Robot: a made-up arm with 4 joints.
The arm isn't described. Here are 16 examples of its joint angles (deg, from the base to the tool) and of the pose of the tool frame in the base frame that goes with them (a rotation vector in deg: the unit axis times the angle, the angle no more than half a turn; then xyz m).
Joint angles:
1: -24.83 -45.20 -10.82 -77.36
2: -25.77 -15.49 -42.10 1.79
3: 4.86 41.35 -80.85 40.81
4: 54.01 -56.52 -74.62 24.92
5: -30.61 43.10 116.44 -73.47
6: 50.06 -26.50 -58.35 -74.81
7: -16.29 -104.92 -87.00 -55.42
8: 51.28 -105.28 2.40 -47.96
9: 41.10 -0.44 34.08 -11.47
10: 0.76 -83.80 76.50 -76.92
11: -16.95 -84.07 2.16 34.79
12: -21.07 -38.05 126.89 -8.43
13: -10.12 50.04 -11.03 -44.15
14: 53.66 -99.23 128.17 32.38
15: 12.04 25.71 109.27 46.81
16: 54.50 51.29 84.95 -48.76
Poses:
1: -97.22 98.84 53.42 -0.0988 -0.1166 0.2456
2: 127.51 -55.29 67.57 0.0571 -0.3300 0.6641
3: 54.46 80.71 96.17 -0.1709 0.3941 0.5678
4: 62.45 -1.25 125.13 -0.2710 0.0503 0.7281
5: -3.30 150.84 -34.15 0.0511 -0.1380 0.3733
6: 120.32 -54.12 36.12 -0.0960 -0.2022 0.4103
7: -101.92 45.24 -2.51 -0.0463 -0.1260 0.1654
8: -86.56 120.09 -9.02 -0.1148 -0.2568 0.2442
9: 16.96 -92.99 86.88 -0.2273 0.0802 0.6227
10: 23.77 124.83 71.32 -0.0098 -0.0792 0.2604
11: 92.73 -112.31 5.02 -0.1735 -0.5614 0.4376
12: -32.21 -113.15 -66.25 -0.1708 -0.2264 0.5815
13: 90.15 -47.12 61.31 0.0052 -0.0711 0.5999
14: -0.48 -114.96 -77.51 -0.4129 -0.3026 0.5815
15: -48.28 -89.74 28.94 -0.1186 0.3338 0.7586
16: -4.29 -89.24 153.28 -0.1322 0.0479 0.3692
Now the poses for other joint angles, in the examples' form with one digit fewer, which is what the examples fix.
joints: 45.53 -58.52 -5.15 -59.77
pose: -111.4 128.6 -41.6 -0.110 -0.225 0.357
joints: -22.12 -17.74 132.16 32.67
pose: -17.5 -85.8 -51.3 -0.106 -0.297 0.811
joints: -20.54 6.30 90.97 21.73
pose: 3.0 -101.7 8.2 -0.105 -0.128 0.824
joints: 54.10 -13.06 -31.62 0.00
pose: 43.6 -24.8 93.8 -0.149 0.177 0.653
